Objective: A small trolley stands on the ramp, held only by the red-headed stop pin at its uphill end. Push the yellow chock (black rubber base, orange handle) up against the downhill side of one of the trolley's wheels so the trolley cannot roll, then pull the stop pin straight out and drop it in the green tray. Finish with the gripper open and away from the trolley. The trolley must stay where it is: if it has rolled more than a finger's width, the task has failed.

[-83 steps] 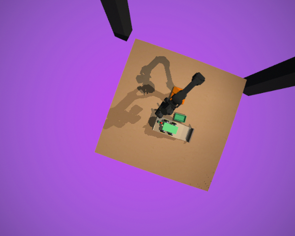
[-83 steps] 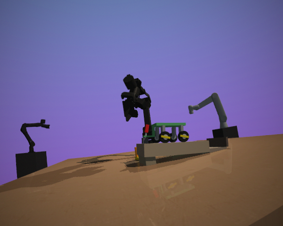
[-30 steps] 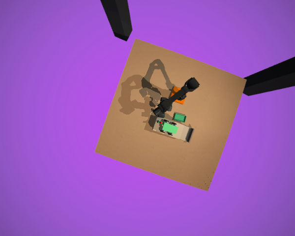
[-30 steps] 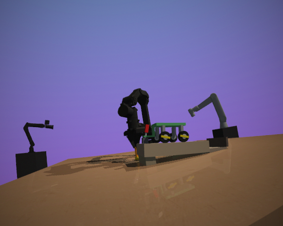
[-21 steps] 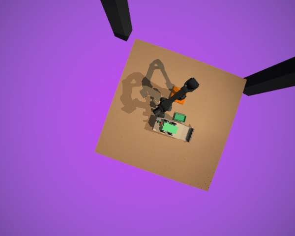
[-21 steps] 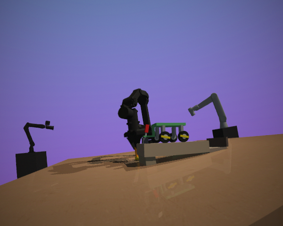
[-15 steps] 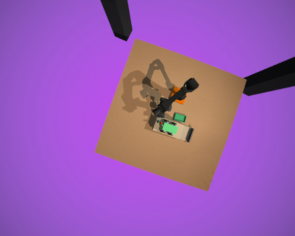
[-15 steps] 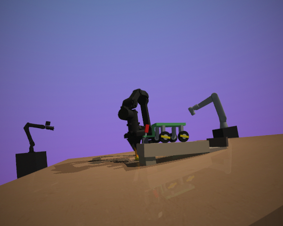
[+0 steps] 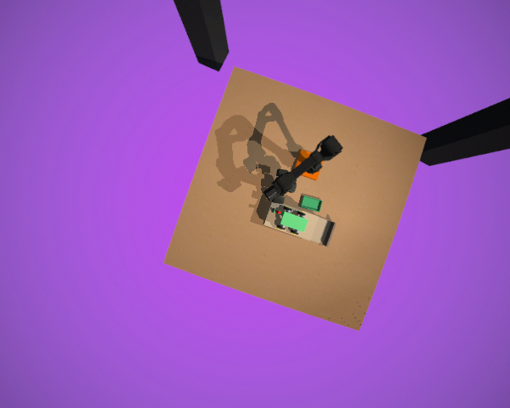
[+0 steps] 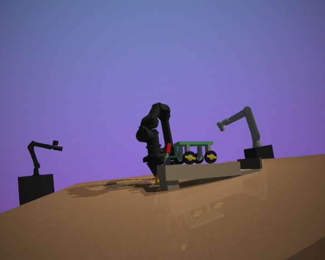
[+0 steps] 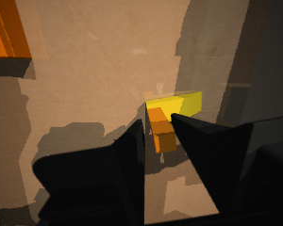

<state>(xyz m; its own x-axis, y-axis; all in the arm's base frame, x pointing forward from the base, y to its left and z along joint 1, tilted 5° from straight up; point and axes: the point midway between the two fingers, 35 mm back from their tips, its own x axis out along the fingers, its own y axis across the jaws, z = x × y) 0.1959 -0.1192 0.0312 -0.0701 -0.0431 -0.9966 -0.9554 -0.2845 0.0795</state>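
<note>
My gripper tip is 14 cm to the right of the trolley, 14 cm short of it and 8 cm below it. Also, from my gripper tip: red-headed stop pin: 13 cm ahead, 10 cm above, 4 cm to the left; then dark end block: 40 cm to the left, 11 cm ahead; then yellow chock: 2 cm ahead, 1 cm to the left, 1 cm below.
</note>
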